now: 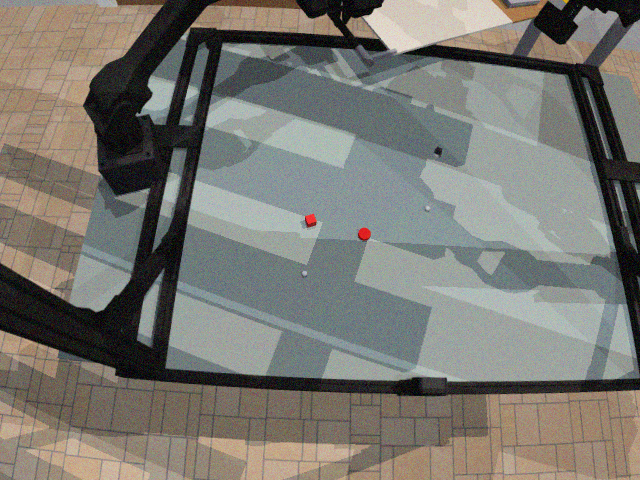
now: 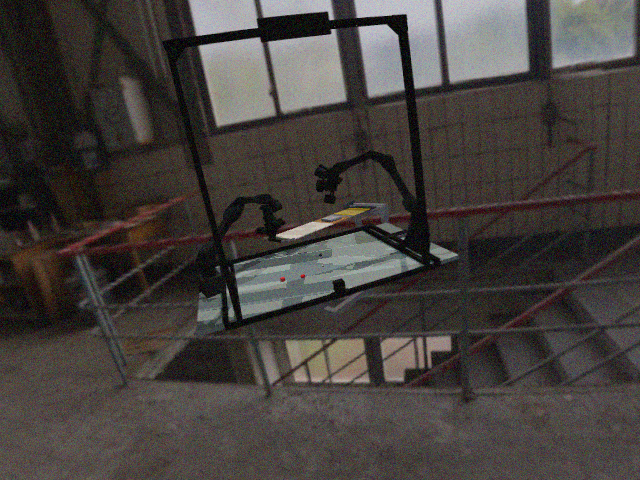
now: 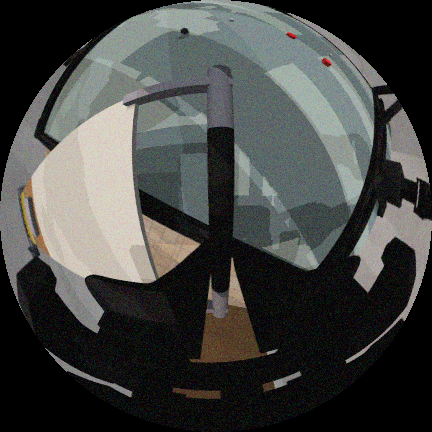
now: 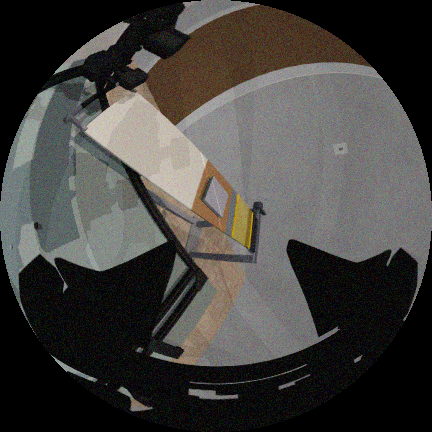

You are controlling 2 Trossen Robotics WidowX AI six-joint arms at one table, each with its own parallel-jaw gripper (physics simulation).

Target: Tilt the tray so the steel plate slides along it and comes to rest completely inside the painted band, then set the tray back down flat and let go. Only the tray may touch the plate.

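Note:
The tray (image 1: 439, 20) (image 2: 305, 227) (image 3: 75, 200) (image 4: 150, 135), long and cream-topped, appears tilted, its handle end off the table. The grey steel plate (image 1: 522, 1) (image 2: 333, 218) (image 4: 216, 196) lies flat on its orange-brown stretch, apart from the yellow band (image 2: 354, 211) (image 4: 241, 222) at the far end. My left gripper (image 2: 272, 233) (image 3: 220, 245) is shut on the tray's handle (image 3: 220, 180), a black grip with grey ends. My right gripper (image 1: 589, 18) (image 2: 329, 196) (image 4: 233, 246) is open and empty, high above the tray's yellow-band end.
A grey support frame (image 4: 225, 257) stands under the tray's far end. A red cube (image 1: 310, 220), a red disc (image 1: 364, 234), a small black piece (image 1: 438, 150) and small white balls lie on the glass table (image 1: 392, 310), bordered by black rails (image 1: 289, 381).

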